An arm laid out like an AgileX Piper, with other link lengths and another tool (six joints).
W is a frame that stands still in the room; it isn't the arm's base.
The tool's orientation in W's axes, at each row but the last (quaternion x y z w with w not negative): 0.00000 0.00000 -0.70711 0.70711; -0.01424 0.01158 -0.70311 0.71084; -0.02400 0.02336 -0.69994 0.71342; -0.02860 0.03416 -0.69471 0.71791; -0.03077 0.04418 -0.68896 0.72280; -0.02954 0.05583 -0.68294 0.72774
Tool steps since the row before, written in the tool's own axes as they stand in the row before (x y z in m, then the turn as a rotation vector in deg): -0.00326 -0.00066 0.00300 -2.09 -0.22 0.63; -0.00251 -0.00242 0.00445 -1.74 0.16 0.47; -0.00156 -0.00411 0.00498 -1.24 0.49 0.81; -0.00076 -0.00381 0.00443 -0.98 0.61 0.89; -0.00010 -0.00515 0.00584 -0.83 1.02 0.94; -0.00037 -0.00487 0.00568 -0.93 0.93 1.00
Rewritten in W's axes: -0.00066 0.00326 0.00300 -0.22 2.09 0.63; -0.00228 0.00250 0.00453 0.16 1.74 0.46; -0.00380 0.00149 0.00524 0.52 1.25 0.78; -0.00342 0.00061 0.00476 0.65 0.99 0.84; -0.00450 -0.00025 0.00635 1.07 0.86 0.84; -0.00416 -0.00014 0.00623 0.99 0.96 0.92
